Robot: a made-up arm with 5 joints.
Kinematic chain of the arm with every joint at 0, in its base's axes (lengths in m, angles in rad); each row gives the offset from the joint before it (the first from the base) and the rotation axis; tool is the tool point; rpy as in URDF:
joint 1: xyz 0.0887 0 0.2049 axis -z
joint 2: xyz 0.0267 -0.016 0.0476 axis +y
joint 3: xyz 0.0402 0 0.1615 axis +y
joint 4: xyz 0.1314 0 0.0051 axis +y
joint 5: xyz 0.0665 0.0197 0 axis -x
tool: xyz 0 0 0 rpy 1.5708 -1.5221 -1.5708
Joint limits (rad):
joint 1: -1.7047..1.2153
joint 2: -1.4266..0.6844
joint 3: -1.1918..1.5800
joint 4: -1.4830..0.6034
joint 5: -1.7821..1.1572
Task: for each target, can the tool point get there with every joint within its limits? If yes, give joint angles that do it. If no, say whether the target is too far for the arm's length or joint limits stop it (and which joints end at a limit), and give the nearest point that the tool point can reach.
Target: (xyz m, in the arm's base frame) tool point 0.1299 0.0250 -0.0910
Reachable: no: joint limits stop it (at a limit: joint 2) | nearest point 0.1841 0.0579 0.1602 | short by 0.259 m
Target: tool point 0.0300 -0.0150 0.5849
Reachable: yes | joints -0.3113 -0.7010 -0.6389 -0.8553 -1.1559
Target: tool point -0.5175 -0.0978 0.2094
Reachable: no: too far | nearest point -0.2118 -0.0485 0.3493 | short by 0.340 m
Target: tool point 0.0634 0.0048 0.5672
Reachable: yes | joints 0.0433 -0.9322 -0.1715 -0.4834 -0.9179
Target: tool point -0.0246 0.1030 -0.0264
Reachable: no: joint limits stop it (at a limit: joint 1, joint 2) | nearest point 0.0666 0.1360 0.1555 | short by 0.206 m
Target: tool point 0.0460 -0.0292 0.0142
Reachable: no: joint limits stop it (at a limit: joint 1, joint 2) | nearest point 0.1203 -0.0744 0.1707 | short by 0.179 m
